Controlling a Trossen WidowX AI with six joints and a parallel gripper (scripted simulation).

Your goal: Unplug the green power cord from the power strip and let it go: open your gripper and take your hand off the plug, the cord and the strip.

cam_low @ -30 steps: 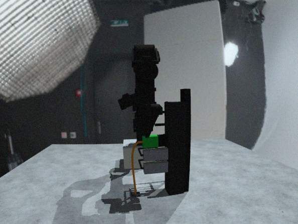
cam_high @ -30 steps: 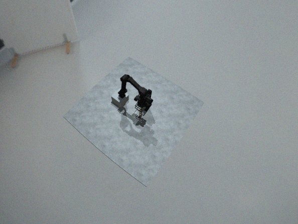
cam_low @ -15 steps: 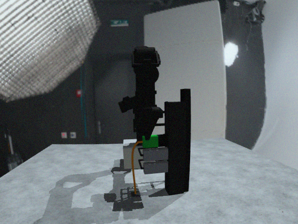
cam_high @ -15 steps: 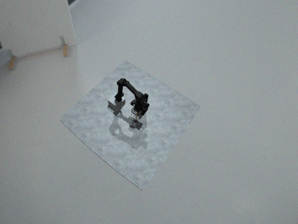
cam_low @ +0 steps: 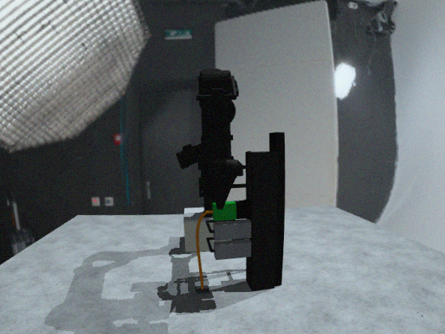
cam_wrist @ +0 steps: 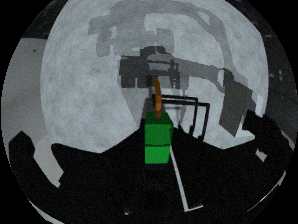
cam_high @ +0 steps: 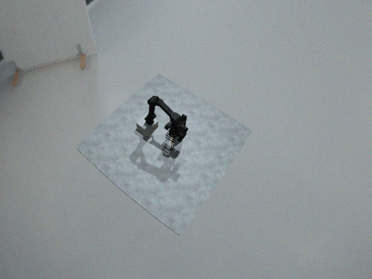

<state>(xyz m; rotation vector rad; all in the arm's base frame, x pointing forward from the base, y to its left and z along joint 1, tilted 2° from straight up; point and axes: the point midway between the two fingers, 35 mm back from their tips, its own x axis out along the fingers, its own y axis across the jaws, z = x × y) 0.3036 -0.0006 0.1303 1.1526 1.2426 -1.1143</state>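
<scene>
My gripper tip is 30 mm to the right of the green plug and 10 mm past it. From my gripper tip the other things lie so: black power strip (100 mm to the left, 40 mm below, 10 mm behind).
</scene>
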